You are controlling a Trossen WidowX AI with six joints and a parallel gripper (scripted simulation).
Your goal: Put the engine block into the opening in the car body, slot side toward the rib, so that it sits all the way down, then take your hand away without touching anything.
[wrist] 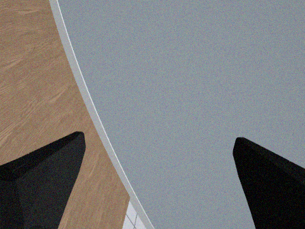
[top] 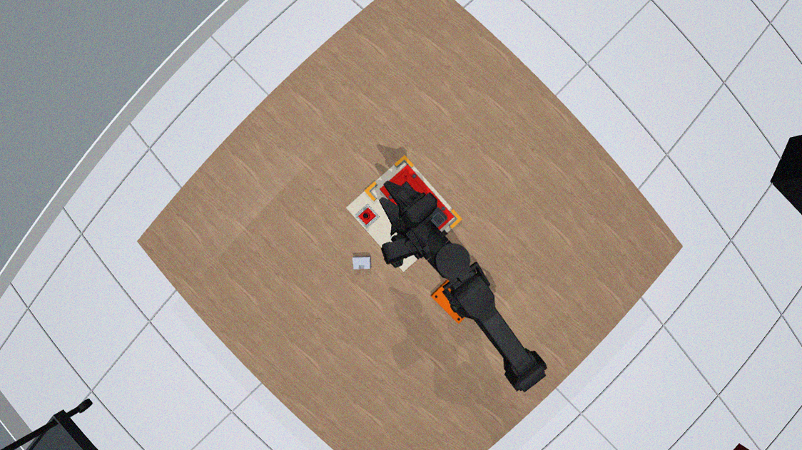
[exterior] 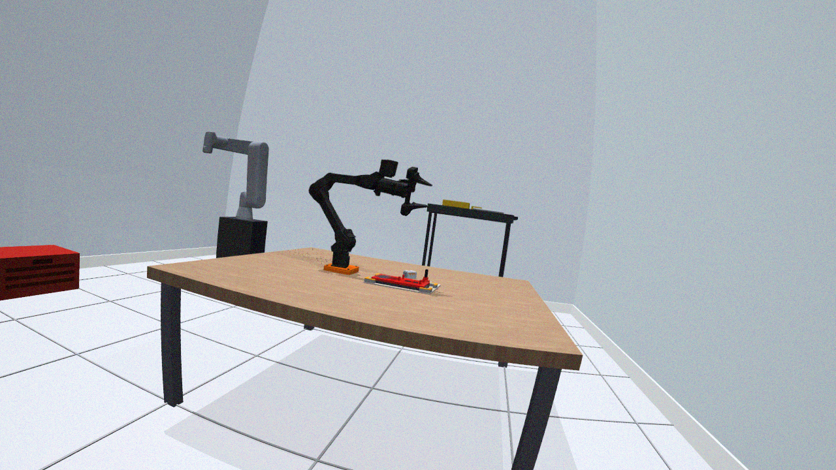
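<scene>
Right now my gripper tip is 40 mm past the engine block, 190 mm to the right of it and 330 mm above it. The rest, counted from my gripper tip: small stand (30 mm ahead, 70 mm to the left, 320 mm below).
</scene>
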